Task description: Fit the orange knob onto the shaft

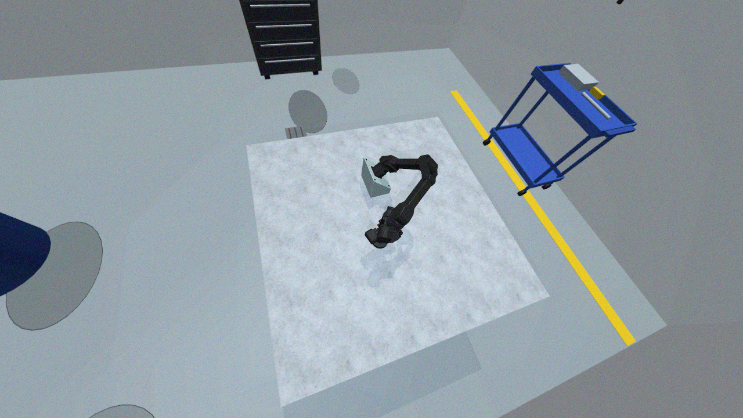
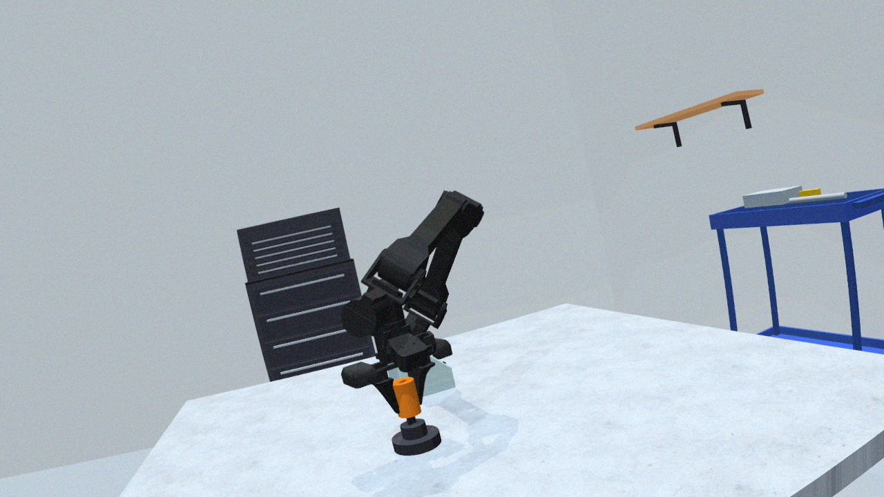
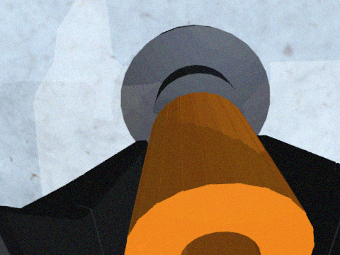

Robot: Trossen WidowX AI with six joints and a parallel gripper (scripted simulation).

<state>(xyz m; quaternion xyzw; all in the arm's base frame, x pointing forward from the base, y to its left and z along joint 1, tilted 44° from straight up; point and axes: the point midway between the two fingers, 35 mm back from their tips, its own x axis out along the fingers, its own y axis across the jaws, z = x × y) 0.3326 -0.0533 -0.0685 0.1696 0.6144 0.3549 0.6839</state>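
My gripper tip is 2 cm below the orange knob. Also, from my gripper tip: dark round pedestal: 4 cm below.
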